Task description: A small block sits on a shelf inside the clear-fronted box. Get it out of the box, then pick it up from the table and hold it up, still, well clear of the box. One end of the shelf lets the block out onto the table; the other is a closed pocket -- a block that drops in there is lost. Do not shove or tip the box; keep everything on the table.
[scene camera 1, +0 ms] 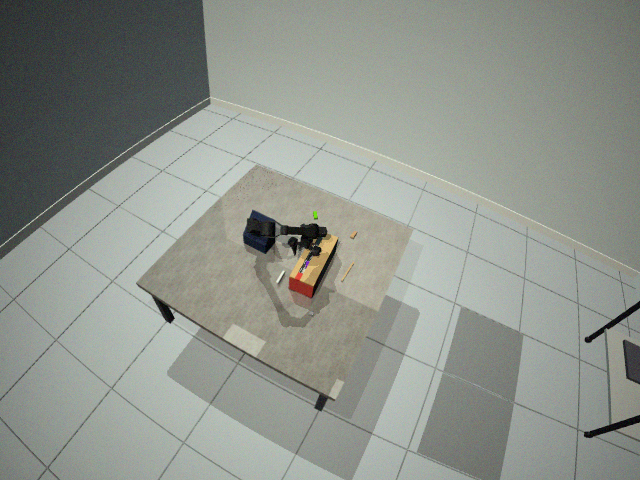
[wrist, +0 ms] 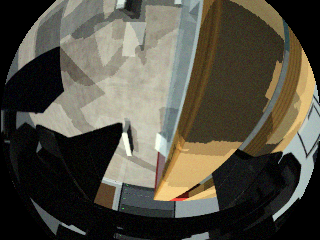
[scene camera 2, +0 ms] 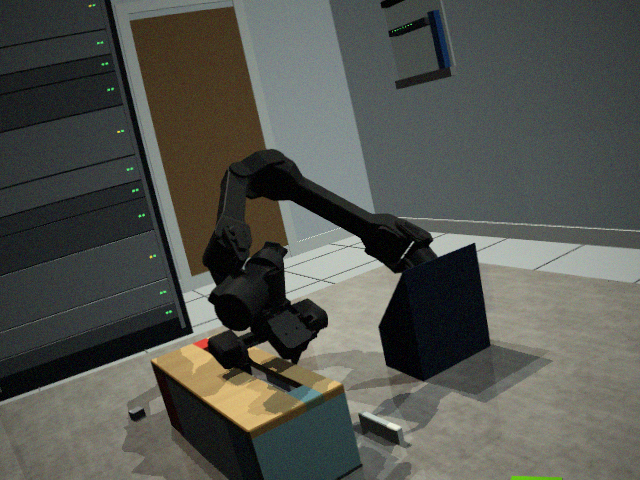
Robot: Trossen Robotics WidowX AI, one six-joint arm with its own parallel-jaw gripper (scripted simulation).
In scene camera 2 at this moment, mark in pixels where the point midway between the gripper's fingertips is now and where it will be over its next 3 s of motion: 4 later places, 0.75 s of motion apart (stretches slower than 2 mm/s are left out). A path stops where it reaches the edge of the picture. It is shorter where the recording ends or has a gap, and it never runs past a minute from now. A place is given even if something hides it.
The gripper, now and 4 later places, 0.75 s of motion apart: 272, 374; 266, 370; 265, 370; 260, 367; 253, 364
